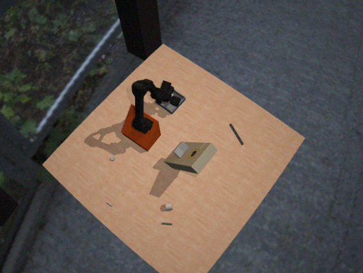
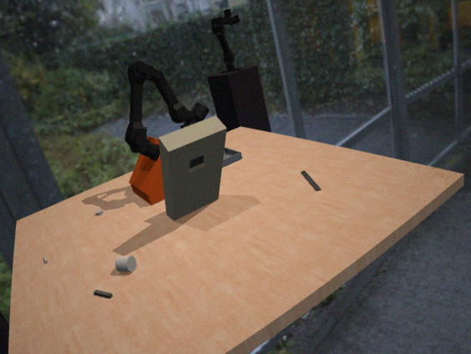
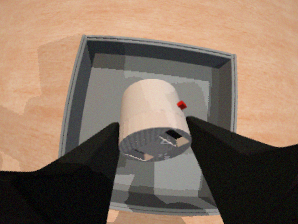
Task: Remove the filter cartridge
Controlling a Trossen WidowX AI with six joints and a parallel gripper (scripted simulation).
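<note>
My gripper tip is right at the round filter cartridge. From my gripper tip the other things lie so: grey tray (40 mm below); beige service panel (360 mm ahead, 320 mm to the right, 110 mm above).
</note>
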